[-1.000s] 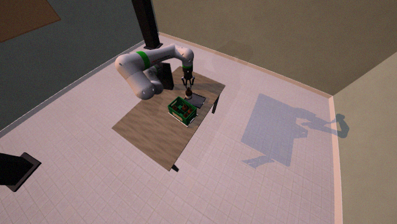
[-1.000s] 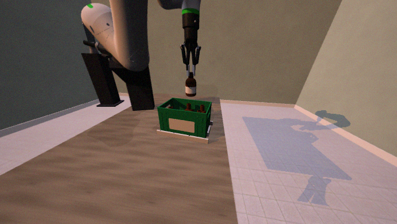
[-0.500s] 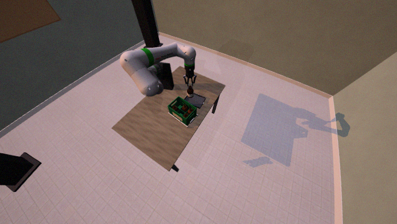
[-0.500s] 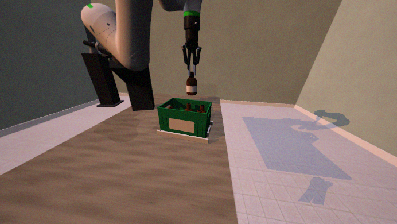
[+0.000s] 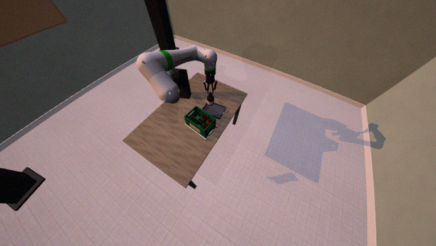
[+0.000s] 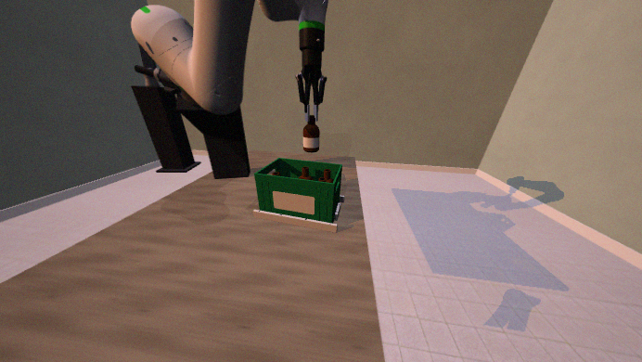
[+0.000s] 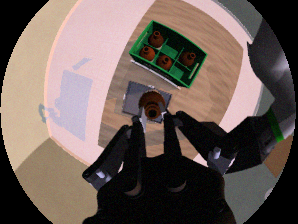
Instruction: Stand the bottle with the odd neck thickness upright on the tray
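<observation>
Right now the brown bottle is 90 mm below my hand. From my hand the other things lie so: dark tray: 340 mm below, 70 mm to the left, 10 mm ahead; then green crate: 270 mm below, 200 mm to the right, 40 mm behind.
</observation>
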